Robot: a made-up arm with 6 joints. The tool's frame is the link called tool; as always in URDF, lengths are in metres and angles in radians. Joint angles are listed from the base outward.
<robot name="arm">
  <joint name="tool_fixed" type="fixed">
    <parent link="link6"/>
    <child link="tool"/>
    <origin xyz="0 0 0" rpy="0 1.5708 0"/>
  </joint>
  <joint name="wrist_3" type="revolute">
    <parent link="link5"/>
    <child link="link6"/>
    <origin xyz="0 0 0.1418" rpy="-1.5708 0 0"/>
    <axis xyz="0 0 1"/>
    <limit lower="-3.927" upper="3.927"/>
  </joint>
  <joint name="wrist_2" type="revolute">
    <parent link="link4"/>
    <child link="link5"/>
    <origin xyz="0 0 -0.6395" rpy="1.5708 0 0"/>
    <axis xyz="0 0 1"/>
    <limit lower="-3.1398" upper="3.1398"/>
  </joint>
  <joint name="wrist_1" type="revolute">
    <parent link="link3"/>
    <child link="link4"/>
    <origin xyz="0 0 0" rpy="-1.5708 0 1.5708"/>
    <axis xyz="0 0 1"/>
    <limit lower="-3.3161" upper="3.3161"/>
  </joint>
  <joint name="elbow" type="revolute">
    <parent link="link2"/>
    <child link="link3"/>
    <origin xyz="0 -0.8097 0" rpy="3.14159 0 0"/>
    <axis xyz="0 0 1"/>
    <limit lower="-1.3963" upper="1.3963"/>
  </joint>
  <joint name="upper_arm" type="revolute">
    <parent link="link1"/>
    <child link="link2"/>
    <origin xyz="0 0 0" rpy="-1.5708 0 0"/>
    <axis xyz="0 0 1"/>
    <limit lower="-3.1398" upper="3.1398"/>
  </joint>
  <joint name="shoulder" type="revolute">
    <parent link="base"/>
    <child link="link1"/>
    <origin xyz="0 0 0.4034"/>
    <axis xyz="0 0 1"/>
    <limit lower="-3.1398" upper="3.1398"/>
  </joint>
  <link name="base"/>
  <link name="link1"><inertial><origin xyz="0.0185 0.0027 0.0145"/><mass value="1.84"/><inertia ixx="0.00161" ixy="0" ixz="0" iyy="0.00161" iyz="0" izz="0.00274"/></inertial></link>
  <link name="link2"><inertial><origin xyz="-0.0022 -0.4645 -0.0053"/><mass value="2.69"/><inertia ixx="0.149" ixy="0" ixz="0" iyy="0.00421" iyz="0" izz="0.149"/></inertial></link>
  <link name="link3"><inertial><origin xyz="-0.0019 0.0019 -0.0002"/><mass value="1.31"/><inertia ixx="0.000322" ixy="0" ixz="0" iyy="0.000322" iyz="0" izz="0.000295"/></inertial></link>
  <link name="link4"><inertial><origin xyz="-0.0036 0.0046 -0.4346"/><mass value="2.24"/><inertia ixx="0.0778" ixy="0" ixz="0" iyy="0.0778" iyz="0" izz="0.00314"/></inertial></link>
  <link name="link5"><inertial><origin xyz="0.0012 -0.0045 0.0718"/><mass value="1.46"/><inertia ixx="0.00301" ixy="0" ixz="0" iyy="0.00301" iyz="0" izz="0.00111"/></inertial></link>
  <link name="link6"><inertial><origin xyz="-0.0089 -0.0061 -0.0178"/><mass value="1.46"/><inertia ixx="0.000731" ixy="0" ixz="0" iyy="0.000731" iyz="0" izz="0.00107"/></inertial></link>
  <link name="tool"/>
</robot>
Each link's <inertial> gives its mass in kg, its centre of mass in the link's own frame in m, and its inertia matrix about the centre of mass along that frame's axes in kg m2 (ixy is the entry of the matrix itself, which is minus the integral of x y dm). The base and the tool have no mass. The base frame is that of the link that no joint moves.
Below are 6 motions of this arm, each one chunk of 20 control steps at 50 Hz.
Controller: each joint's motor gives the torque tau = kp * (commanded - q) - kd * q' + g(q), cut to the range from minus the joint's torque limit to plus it. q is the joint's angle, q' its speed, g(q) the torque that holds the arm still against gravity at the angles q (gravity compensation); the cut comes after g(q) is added. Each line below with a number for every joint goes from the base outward.
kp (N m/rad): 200 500 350 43 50 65
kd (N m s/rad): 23 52 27 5.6 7.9 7.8
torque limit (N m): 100 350 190 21 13 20
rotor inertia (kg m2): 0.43 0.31 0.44 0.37 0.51 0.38
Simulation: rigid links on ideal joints. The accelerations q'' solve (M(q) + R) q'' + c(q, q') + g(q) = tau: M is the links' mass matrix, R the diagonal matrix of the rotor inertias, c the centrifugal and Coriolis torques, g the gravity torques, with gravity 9.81 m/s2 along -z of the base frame. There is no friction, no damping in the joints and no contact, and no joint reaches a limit. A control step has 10 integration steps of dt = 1/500 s. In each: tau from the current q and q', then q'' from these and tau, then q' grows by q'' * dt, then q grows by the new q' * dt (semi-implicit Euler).
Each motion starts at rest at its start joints. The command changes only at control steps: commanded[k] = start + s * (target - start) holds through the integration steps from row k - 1 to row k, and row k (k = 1, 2, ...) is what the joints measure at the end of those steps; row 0 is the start. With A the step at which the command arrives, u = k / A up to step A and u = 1 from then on. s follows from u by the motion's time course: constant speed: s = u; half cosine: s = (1 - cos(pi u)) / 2; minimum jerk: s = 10 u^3 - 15 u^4 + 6 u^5; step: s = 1 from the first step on.
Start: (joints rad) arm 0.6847 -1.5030 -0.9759 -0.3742 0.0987 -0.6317
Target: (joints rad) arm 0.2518 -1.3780 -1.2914 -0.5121 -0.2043 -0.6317
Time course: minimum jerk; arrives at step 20
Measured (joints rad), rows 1 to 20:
1: 0.6847 -1.5030 -0.9759 -0.3742 0.0987 -0.6317
2: 0.6846 -1.5029 -0.9760 -0.3742 0.0986 -0.6317
3: 0.6843 -1.5028 -0.9765 -0.3741 0.0984 -0.6317
4: 0.6835 -1.5023 -0.9776 -0.3740 0.0978 -0.6317
5: 0.6818 -1.5012 -0.9800 -0.3739 0.0966 -0.6317
6: 0.6788 -1.4995 -0.9842 -0.3737 0.0945 -0.6317
7: 0.6738 -1.4968 -0.9908 -0.3737 0.0910 -0.6317
8: 0.6665 -1.4929 -1.0003 -0.3739 0.0860 -0.6318
9: 0.6562 -1.4878 -1.0131 -0.3747 0.0791 -0.6318
10: 0.6427 -1.4813 -1.0294 -0.3762 0.0701 -0.6318
11: 0.6256 -1.4734 -1.0491 -0.3787 0.0589 -0.6318
12: 0.6049 -1.4644 -1.0719 -0.3825 0.0457 -0.6318
13: 0.5807 -1.4545 -1.0973 -0.3878 0.0304 -0.6319
14: 0.5533 -1.4440 -1.1246 -0.3947 0.0133 -0.6319
15: 0.5232 -1.4333 -1.1529 -0.4032 -0.0051 -0.6318
16: 0.4912 -1.4230 -1.1811 -0.4133 -0.0246 -0.6318
17: 0.4579 -1.4136 -1.2084 -0.4248 -0.0445 -0.6318
18: 0.4244 -1.4053 -1.2337 -0.4373 -0.0643 -0.6317
19: 0.3916 -1.3985 -1.2562 -0.4506 -0.0836 -0.6316
20: 0.3602 -1.3933 -1.2754 -0.4641 -0.1019 -0.6316

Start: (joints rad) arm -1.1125 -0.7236 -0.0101 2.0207 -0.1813 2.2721
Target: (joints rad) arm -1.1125 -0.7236 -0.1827 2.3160 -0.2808 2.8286
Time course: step
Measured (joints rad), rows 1 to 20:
1: -1.1122 -0.7254 -0.0169 2.0259 -0.1834 2.2835
2: -1.1116 -0.7292 -0.0328 2.0390 -0.1884 2.3158
3: -1.1109 -0.7337 -0.0538 2.0582 -0.1954 2.3655
4: -1.1102 -0.7377 -0.0769 2.0818 -0.2035 2.4244
5: -1.1098 -0.7408 -0.1001 2.1080 -0.2120 2.4860
6: -1.1095 -0.7425 -0.1218 2.1357 -0.2206 2.5459
7: -1.1095 -0.7428 -0.1412 2.1636 -0.2289 2.6014
8: -1.1097 -0.7417 -0.1578 2.1909 -0.2366 2.6508
9: -1.1100 -0.7396 -0.1716 2.2167 -0.2437 2.6935
10: -1.1105 -0.7365 -0.1824 2.2405 -0.2501 2.7292
11: -1.1110 -0.7329 -0.1907 2.2620 -0.2557 2.7584
12: -1.1116 -0.7290 -0.1966 2.2808 -0.2606 2.7817
13: -1.1122 -0.7250 -0.2005 2.2970 -0.2648 2.7996
14: -1.1128 -0.7212 -0.2028 2.3105 -0.2684 2.8132
15: -1.1134 -0.7177 -0.2038 2.3214 -0.2713 2.8229
16: -1.1138 -0.7146 -0.2037 2.3298 -0.2737 2.8297
17: -1.1142 -0.7121 -0.2029 2.3361 -0.2757 2.8341
18: -1.1145 -0.7101 -0.2015 2.3403 -0.2773 2.8367
19: -1.1147 -0.7087 -0.1999 2.3429 -0.2785 2.8380
20: -1.1148 -0.7079 -0.1980 2.3441 -0.2795 2.8383

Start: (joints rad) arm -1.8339 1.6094 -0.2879 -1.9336 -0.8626 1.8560
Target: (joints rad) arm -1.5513 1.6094 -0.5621 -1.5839 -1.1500 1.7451
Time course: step
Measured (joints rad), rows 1 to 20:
1: -1.8307 1.6079 -0.2969 -1.9269 -0.8680 1.8525
2: -1.8222 1.6046 -0.3191 -1.9100 -0.8816 1.8444
3: -1.8089 1.6010 -0.3498 -1.8855 -0.9006 1.8336
4: -1.7914 1.5980 -0.3853 -1.8560 -0.9230 1.8215
5: -1.7706 1.5961 -0.4224 -1.8235 -0.9471 1.8093
6: -1.7469 1.5956 -0.4588 -1.7899 -0.9716 1.7976
7: -1.7214 1.5965 -0.4926 -1.7567 -0.9956 1.7869
8: -1.6948 1.5984 -0.5227 -1.7252 -1.0184 1.7775
9: -1.6679 1.6010 -0.5482 -1.6960 -1.0395 1.7693
10: -1.6416 1.6040 -0.5687 -1.6699 -1.0587 1.7624
11: -1.6164 1.6069 -0.5844 -1.6471 -1.0758 1.7569
12: -1.5930 1.6096 -0.5953 -1.6277 -1.0909 1.7524
13: -1.5717 1.6119 -0.6019 -1.6116 -1.1040 1.7490
14: -1.5530 1.6137 -0.6049 -1.5988 -1.1151 1.7465
15: -1.5368 1.6151 -0.6048 -1.5889 -1.1244 1.7446
16: -1.5233 1.6160 -0.6024 -1.5815 -1.1321 1.7434
17: -1.5125 1.6164 -0.5982 -1.5764 -1.1384 1.7427
18: -1.5042 1.6165 -0.5930 -1.5733 -1.1434 1.7423
19: -1.4982 1.6163 -0.5872 -1.5717 -1.1473 1.7422
20: -1.4945 1.6159 -0.5813 -1.5713 -1.1502 1.7423

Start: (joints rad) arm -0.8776 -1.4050 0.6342 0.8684 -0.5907 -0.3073
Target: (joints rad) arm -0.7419 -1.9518 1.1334 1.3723 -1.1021 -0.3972
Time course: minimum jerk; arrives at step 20
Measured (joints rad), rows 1 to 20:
1: -0.8776 -1.4050 0.6342 0.8684 -0.5907 -0.3073
2: -0.8776 -1.4050 0.6344 0.8685 -0.5908 -0.3073
3: -0.8775 -1.4051 0.6349 0.8687 -0.5912 -0.3075
4: -0.8774 -1.4053 0.6363 0.8694 -0.5923 -0.3078
5: -0.8771 -1.4060 0.6391 0.8709 -0.5945 -0.3085
6: -0.8766 -1.4073 0.6440 0.8736 -0.5983 -0.3096
7: -0.8758 -1.4096 0.6516 0.8780 -0.6045 -0.3113
8: -0.8745 -1.4135 0.6624 0.8847 -0.6134 -0.3138
9: -0.8727 -1.4193 0.6770 0.8941 -0.6255 -0.3171
10: -0.8704 -1.4276 0.6955 0.9067 -0.6412 -0.3212
11: -0.8674 -1.4388 0.7181 0.9228 -0.6605 -0.3261
12: -0.8638 -1.4532 0.7447 0.9426 -0.6833 -0.3318
13: -0.8595 -1.4713 0.7749 0.9661 -0.7094 -0.3380
14: -0.8547 -1.4930 0.8082 0.9932 -0.7383 -0.3446
15: -0.8493 -1.5185 0.8438 1.0235 -0.7692 -0.3514
16: -0.8436 -1.5477 0.8809 1.0564 -0.8015 -0.3582
17: -0.8374 -1.5803 0.9184 1.0913 -0.8344 -0.3648
18: -0.8310 -1.6161 0.9554 1.1273 -0.8668 -0.3709
19: -0.8244 -1.6544 0.9910 1.1634 -0.8981 -0.3764
20: -0.8177 -1.6948 1.0246 1.1987 -0.9275 -0.3811

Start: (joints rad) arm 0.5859 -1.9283 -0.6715 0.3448 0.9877 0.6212
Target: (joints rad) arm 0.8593 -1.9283 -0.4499 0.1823 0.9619 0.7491
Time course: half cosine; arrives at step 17
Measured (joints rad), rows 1 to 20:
1: 0.5859 -1.9283 -0.6714 0.3447 0.9877 0.6212
2: 0.5861 -1.9283 -0.6711 0.3445 0.9877 0.6214
3: 0.5865 -1.9282 -0.6700 0.3438 0.9876 0.6219
4: 0.5875 -1.9281 -0.6678 0.3423 0.9874 0.6230
5: 0.5894 -1.9279 -0.6640 0.3398 0.9871 0.6248
6: 0.5923 -1.9276 -0.6582 0.3361 0.9867 0.6276
7: 0.5965 -1.9273 -0.6500 0.3311 0.9861 0.6313
8: 0.6023 -1.9269 -0.6394 0.3247 0.9853 0.6362
9: 0.6099 -1.9264 -0.6262 0.3170 0.9843 0.6423
10: 0.6192 -1.9259 -0.6107 0.3081 0.9832 0.6493
11: 0.6304 -1.9253 -0.5931 0.2984 0.9818 0.6574
12: 0.6434 -1.9248 -0.5738 0.2879 0.9804 0.6661
13: 0.6580 -1.9243 -0.5535 0.2772 0.9788 0.6755
14: 0.6740 -1.9239 -0.5327 0.2665 0.9772 0.6850
15: 0.6912 -1.9237 -0.5122 0.2561 0.9755 0.6946
16: 0.7091 -1.9238 -0.4927 0.2465 0.9739 0.7039
17: 0.7276 -1.9241 -0.4750 0.2379 0.9724 0.7125
18: 0.7461 -1.9248 -0.4597 0.2306 0.9709 0.7203
19: 0.7645 -1.9257 -0.4471 0.2245 0.9696 0.7271
20: 0.7824 -1.9270 -0.4375 0.2196 0.9685 0.7328

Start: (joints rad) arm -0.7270 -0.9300 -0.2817 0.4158 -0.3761 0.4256
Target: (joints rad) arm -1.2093 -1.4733 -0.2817 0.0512 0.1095 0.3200
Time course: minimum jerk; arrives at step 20
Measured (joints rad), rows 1 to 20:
1: -0.7270 -0.9300 -0.2817 0.4158 -0.3761 0.4256
2: -0.7271 -0.9301 -0.2818 0.4157 -0.3760 0.4256
3: -0.7275 -0.9305 -0.2819 0.4153 -0.3756 0.4254
4: -0.7286 -0.9317 -0.2824 0.4143 -0.3746 0.4251
5: -0.7308 -0.9340 -0.2833 0.4122 -0.3725 0.4244
6: -0.7347 -0.9383 -0.2848 0.4085 -0.3688 0.4232
7: -0.7410 -0.9451 -0.2869 0.4026 -0.3629 0.4213
8: -0.7501 -0.9553 -0.2897 0.3939 -0.3544 0.4187
9: -0.7624 -0.9693 -0.2931 0.3822 -0.3427 0.4151
10: -0.7782 -0.9878 -0.2968 0.3670 -0.3277 0.4106
11: -0.7974 -1.0110 -0.3005 0.3483 -0.3093 0.4052
12: -0.8199 -1.0389 -0.3037 0.3264 -0.2874 0.3989
13: -0.8451 -1.0714 -0.3060 0.3017 -0.2624 0.3919
14: -0.8725 -1.1079 -0.3070 0.2748 -0.2348 0.3844
15: -0.9015 -1.1478 -0.3062 0.2466 -0.2050 0.3766
16: -0.9315 -1.1900 -0.3035 0.2182 -0.1739 0.3687
17: -0.9618 -1.2335 -0.2988 0.1907 -0.1422 0.3610
18: -0.9919 -1.2769 -0.2922 0.1649 -0.1108 0.3538
19: -1.0214 -1.3191 -0.2841 0.1420 -0.0804 0.3471
20: -1.0498 -1.3590 -0.2748 0.1225 -0.0516 0.3413

